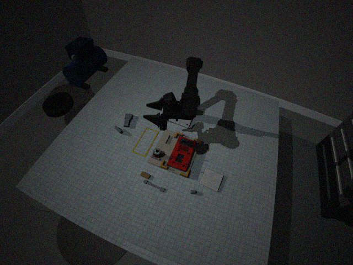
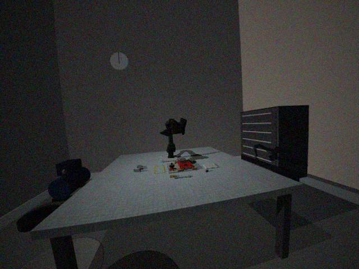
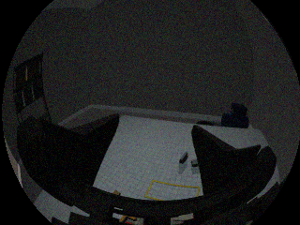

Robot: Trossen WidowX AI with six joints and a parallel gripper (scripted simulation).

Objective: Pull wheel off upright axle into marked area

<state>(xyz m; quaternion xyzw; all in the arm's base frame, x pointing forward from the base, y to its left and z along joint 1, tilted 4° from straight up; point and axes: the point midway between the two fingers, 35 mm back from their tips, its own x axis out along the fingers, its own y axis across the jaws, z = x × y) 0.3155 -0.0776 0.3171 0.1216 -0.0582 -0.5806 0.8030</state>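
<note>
Right now my gripper tip is 28 cm above the wheel, 6 cm to the right of it and 2 cm short of it. From my gripper tip the other things lie so: grey bar tool (32 cm below, 19 cm ahead, 12 cm to the left); white plate (39 cm to the left, 32 cm below, 4 cm ahead).
</note>
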